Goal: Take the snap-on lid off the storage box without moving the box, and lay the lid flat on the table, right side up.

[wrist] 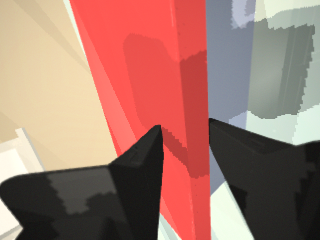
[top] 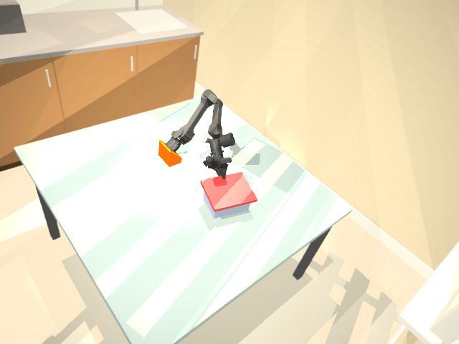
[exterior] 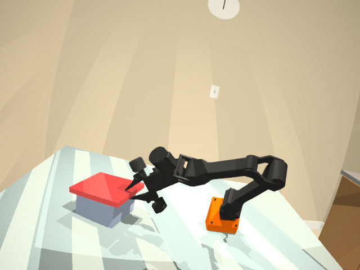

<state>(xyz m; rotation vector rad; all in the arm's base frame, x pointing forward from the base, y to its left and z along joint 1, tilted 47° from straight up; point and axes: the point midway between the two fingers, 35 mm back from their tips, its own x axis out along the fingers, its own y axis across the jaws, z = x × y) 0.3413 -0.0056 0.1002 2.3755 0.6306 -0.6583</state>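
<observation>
My gripper tip is now 70 mm short of the red lid and 20 mm to the left of it. The rest, counted from my gripper tip: storage box: 70 mm ahead, 20 mm to the right, 50 mm below.
</observation>
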